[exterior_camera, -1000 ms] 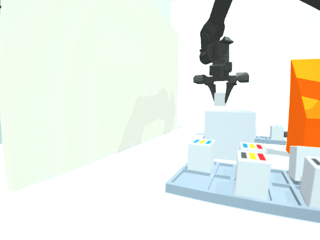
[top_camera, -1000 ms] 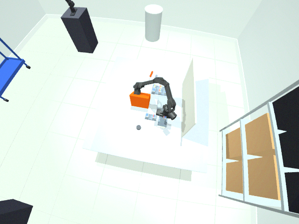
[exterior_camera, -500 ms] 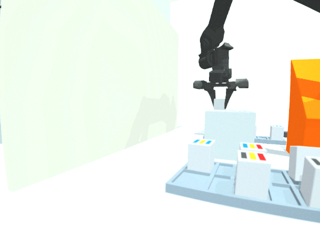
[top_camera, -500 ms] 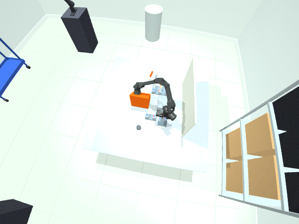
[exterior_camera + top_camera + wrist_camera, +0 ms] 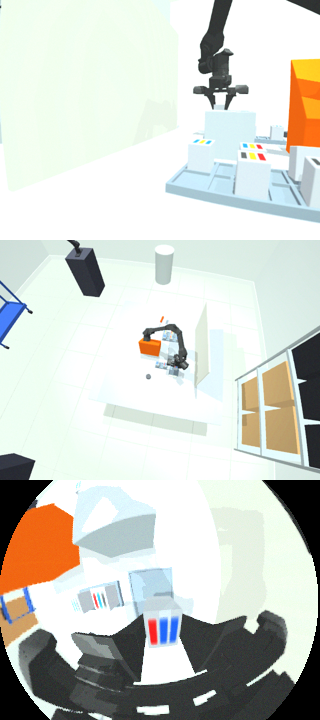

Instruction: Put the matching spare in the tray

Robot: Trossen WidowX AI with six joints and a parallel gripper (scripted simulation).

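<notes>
Right now the flat light-blue tray is 10 mm behind my gripper tip and 80 mm below it. Also, from my gripper tip: spare: 20 mm above; white mounted unit: 50 mm behind, 200 mm to the left, 30 mm below; rack: 140 mm behind, 20 mm to the left, 70 mm below.
</notes>
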